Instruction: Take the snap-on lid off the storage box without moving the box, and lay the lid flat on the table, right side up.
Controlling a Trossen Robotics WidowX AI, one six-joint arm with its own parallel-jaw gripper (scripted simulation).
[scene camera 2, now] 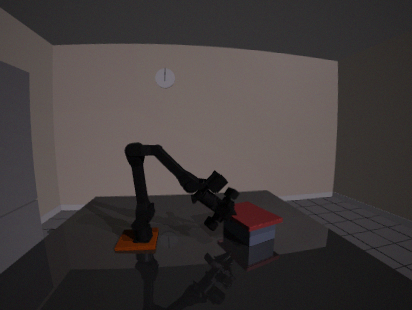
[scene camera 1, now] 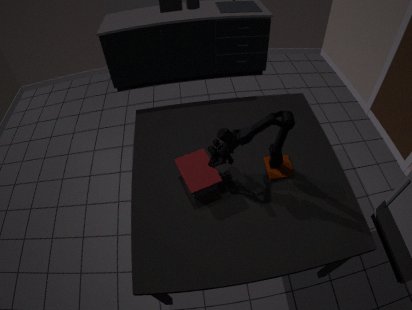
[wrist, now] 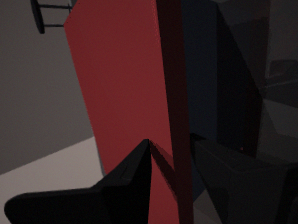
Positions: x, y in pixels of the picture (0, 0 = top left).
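A lid appears in the wrist view [131, 69], and scene camera 1 and scene camera 2 show the lid too. On the lid, [scene camera 2: 249, 216] and [scene camera 1: 199, 161] are the same spot.
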